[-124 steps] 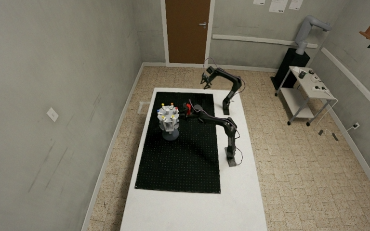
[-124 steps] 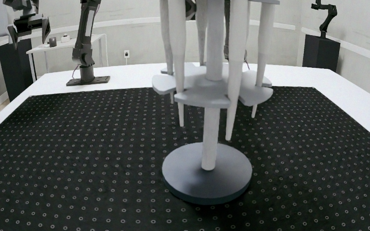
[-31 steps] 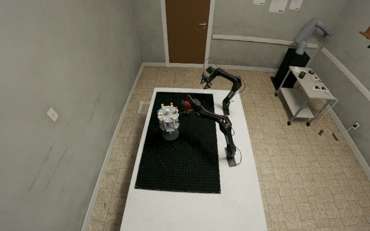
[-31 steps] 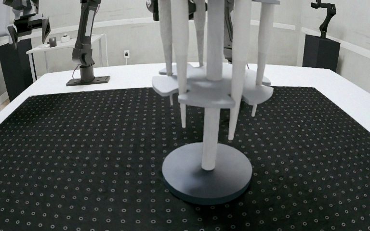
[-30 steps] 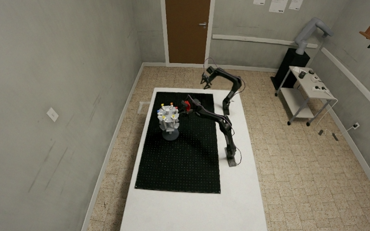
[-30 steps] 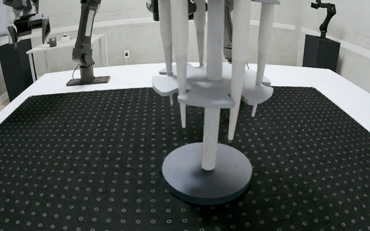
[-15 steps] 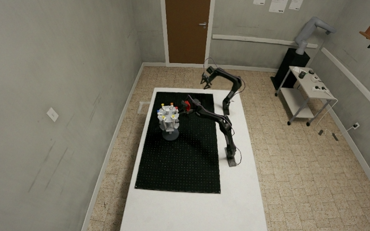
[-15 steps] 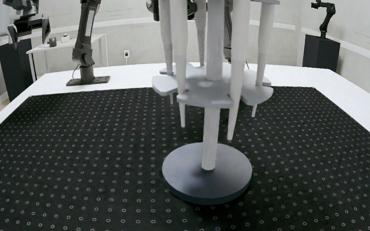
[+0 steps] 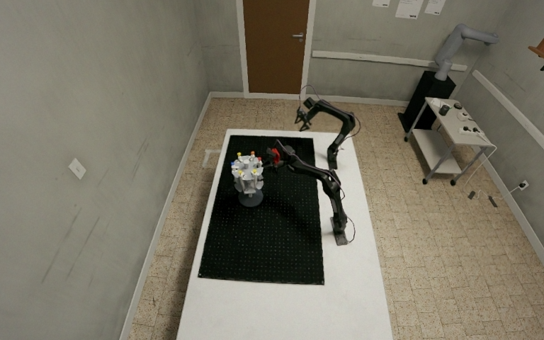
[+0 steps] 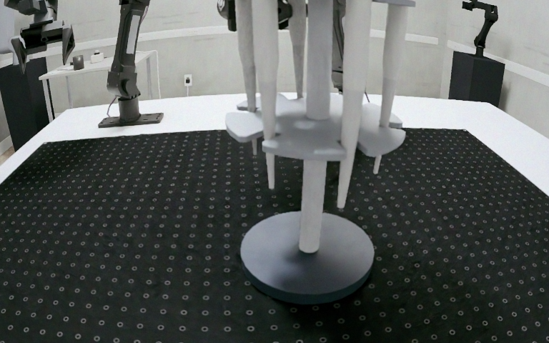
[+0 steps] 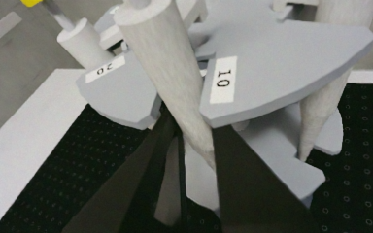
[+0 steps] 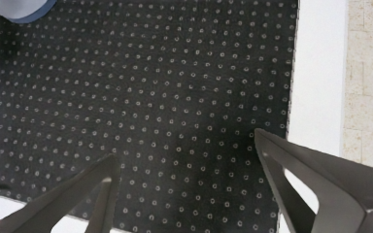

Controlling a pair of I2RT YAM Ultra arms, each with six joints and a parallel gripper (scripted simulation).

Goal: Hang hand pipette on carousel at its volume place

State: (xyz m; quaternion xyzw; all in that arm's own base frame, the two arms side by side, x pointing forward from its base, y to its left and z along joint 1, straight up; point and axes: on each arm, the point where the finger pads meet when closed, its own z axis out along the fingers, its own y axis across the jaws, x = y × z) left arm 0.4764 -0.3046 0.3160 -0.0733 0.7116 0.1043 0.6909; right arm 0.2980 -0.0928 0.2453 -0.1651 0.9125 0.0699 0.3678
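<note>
My left gripper is now 20 mm short of the white pipette and 20 mm above it.
</note>
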